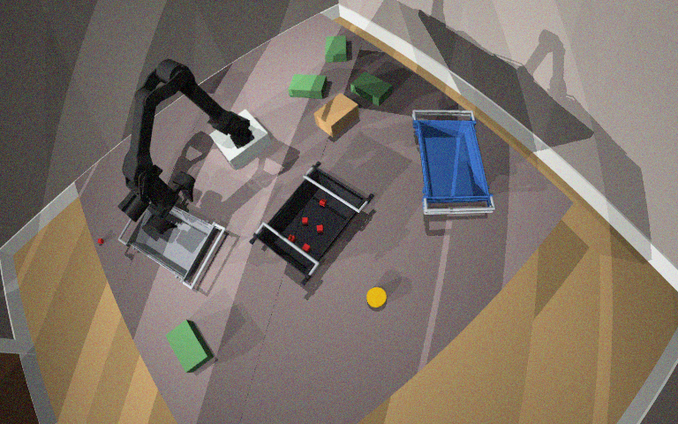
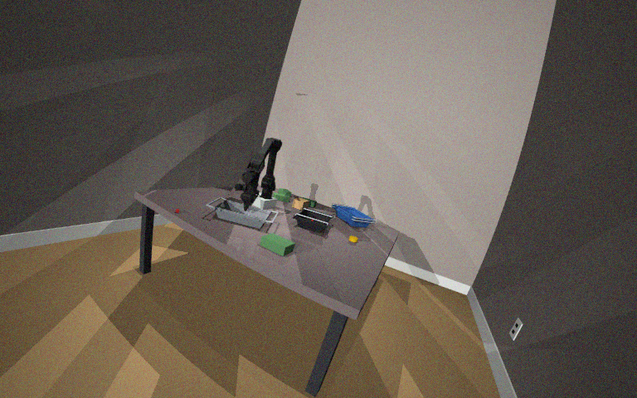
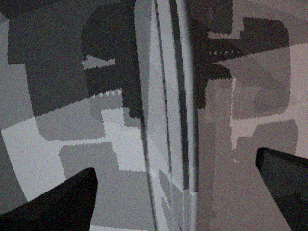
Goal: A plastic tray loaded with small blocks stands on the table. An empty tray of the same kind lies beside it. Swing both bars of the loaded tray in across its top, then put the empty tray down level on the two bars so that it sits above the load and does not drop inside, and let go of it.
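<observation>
The grey tray is 40 mm ahead of my gripper tip and 70 mm to the right of it. The rest, counted from my gripper tip: yellow disc (520 mm ahead, 330 mm to the left, 30 mm below); orange block (10 mm behind, 570 mm to the left, 10 mm below).
</observation>
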